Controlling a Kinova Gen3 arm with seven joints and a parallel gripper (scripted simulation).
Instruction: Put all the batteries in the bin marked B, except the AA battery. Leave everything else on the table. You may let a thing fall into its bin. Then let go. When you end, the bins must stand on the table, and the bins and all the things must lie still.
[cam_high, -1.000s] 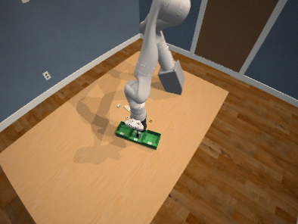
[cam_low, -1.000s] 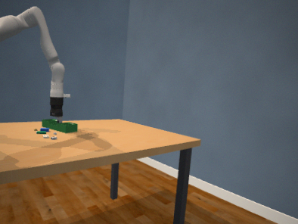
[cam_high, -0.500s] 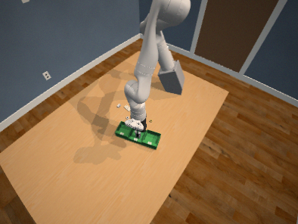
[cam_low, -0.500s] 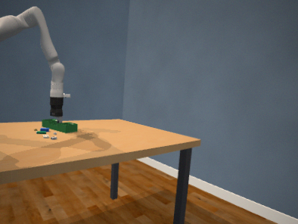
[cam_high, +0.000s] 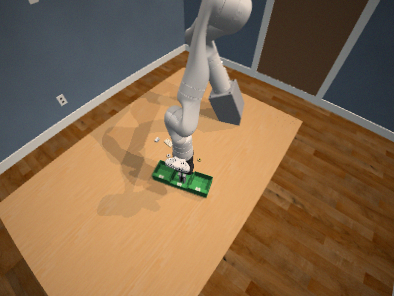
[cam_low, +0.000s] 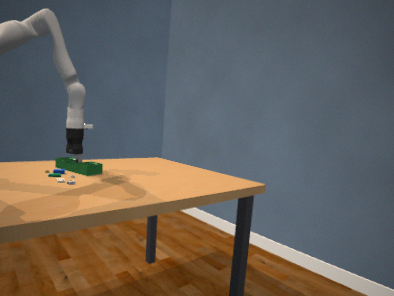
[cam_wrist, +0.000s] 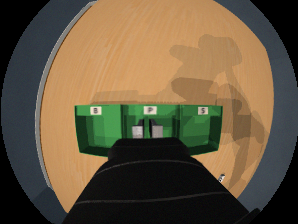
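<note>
Now: the green three-part bin 10 mm to the right of my hand, 10 mm below it and 10 mm behind it. The rest, counted from my hand: green cylinder battery 130 mm behind, 110 mm to the right, 30 mm below; washer-like part 140 mm to the right, 70 mm behind, 30 mm below; blue battery 110 mm behind, 50 mm to the right, 30 mm below.
</note>
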